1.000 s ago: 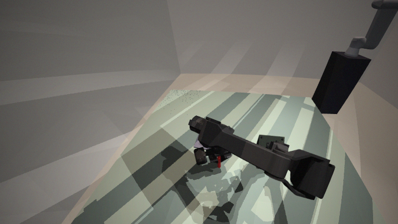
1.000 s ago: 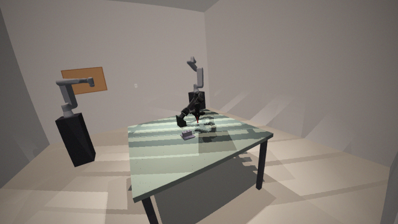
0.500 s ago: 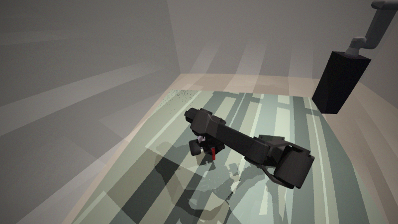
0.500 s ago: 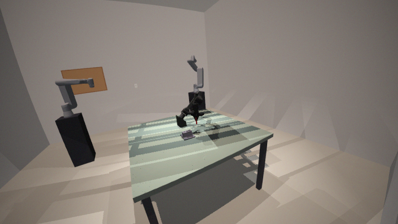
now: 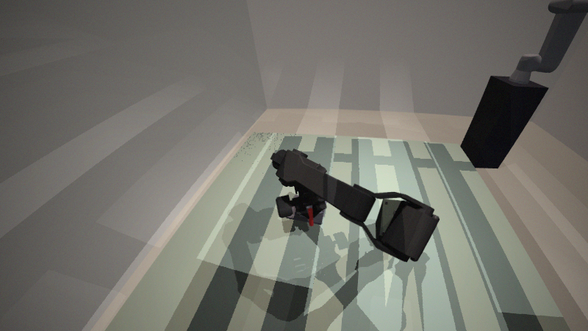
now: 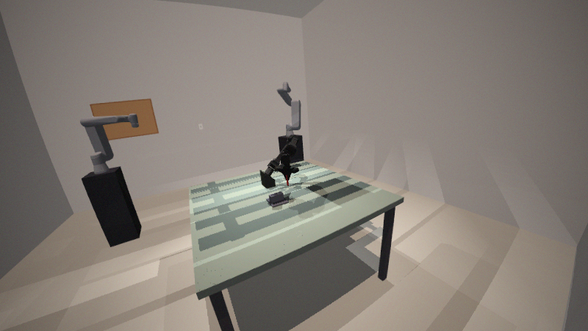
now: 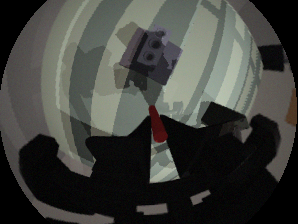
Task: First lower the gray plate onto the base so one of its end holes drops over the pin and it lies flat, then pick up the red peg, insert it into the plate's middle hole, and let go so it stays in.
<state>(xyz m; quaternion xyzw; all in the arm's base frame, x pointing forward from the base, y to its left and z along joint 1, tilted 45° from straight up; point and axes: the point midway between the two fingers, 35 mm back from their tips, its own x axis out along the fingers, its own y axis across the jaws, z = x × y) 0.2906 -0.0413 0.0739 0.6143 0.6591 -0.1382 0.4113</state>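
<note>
The gray plate lies 120 mm to the right of my gripper tip, 70 mm below it and 30 mm ahead of it. From my gripper tip the other things lie so: red peg right at my gripper tip; then base 110 mm to the right, 110 mm below, 40 mm ahead.
</note>
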